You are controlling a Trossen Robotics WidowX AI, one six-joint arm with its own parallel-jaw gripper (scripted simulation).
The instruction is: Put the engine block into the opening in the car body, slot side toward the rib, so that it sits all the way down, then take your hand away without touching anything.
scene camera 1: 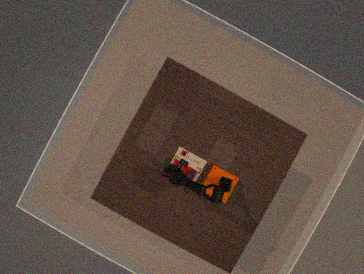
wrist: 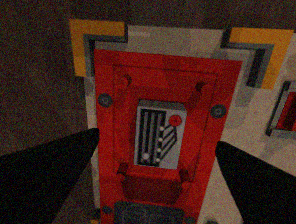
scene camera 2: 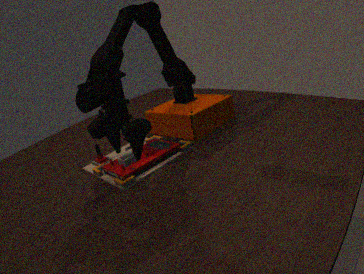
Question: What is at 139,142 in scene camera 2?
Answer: The gripper.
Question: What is the gripper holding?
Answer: Nothing.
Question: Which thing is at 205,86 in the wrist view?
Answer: A red car body.
